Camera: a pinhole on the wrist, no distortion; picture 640 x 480 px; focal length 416.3 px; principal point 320.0 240.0 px. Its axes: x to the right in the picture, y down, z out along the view. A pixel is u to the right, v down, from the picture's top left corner.
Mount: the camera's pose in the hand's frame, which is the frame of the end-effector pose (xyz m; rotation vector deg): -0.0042 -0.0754 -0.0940 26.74 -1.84 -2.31
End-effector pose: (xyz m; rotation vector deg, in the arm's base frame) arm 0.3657 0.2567 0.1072 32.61 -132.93 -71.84
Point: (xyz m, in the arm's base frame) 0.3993 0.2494 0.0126
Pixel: 196.0 386.1
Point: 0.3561 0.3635 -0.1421
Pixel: 208.0 317.9
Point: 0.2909 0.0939 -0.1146
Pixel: 580.9 31.2
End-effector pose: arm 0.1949 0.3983 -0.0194 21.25 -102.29 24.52
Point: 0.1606 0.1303 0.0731
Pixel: 508.2 192.3
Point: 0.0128 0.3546 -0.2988
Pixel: outside the picture
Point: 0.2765 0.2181 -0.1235
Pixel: 71.3 137.2
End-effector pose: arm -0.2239 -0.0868 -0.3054 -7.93 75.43 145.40
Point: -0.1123 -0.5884 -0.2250
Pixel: behind the camera
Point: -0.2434 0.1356 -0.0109
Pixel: outside the picture
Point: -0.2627 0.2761 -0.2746
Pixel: 446.4 353.2
